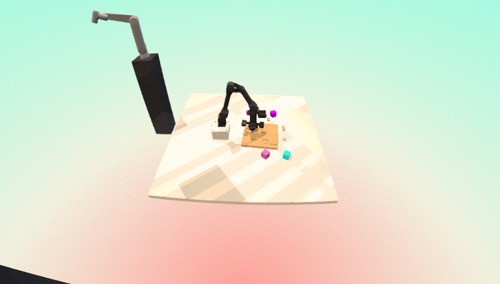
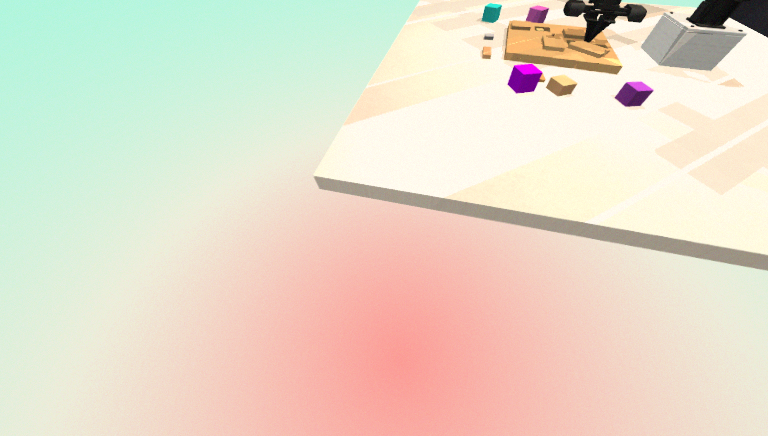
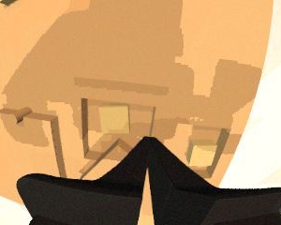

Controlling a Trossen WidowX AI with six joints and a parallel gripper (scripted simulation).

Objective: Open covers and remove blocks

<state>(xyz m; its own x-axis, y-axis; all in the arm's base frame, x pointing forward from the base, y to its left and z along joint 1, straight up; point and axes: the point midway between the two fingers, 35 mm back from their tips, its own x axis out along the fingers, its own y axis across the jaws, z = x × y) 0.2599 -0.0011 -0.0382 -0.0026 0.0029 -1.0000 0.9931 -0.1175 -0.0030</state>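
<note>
The small grey piece lies 270 mm ahead of my gripper tip, 70 mm to the right of it and 20 mm below it. Also, from my gripper tip: magenta block (260 mm to the right, 100 mm ahead); dark purple block (270 mm to the left, 30 mm behind); small orange piece (280 mm ahead, 70 mm to the left, 20 mm below).
</note>
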